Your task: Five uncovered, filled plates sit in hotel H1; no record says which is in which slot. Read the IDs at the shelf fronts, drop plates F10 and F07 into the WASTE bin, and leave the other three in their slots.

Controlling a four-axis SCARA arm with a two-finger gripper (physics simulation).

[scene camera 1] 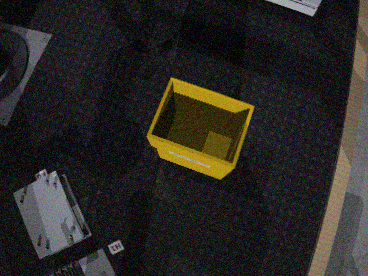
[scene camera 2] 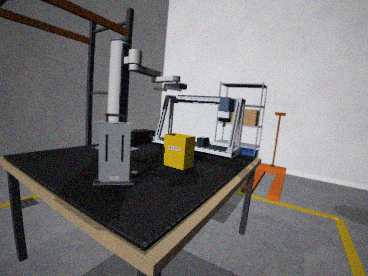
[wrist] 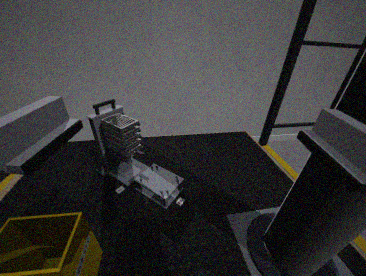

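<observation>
Hotel H1 is a grey upright rack with a handle on top. In the wrist view several plates are stacked in its slots; their IDs are too small to read. In the first scene view part of the hotel shows at the bottom left, near the H1 tag. The yellow WASTE bin stands upright on the table; a lighter patch shows on its inside floor. My gripper is open and empty, raised high above the table, away from the hotel.
A grey pinned platform lies beside the hotel. The arm's column rises from a base plate. A gantry frame stands behind the bin, and a dark box stands behind the hotel.
</observation>
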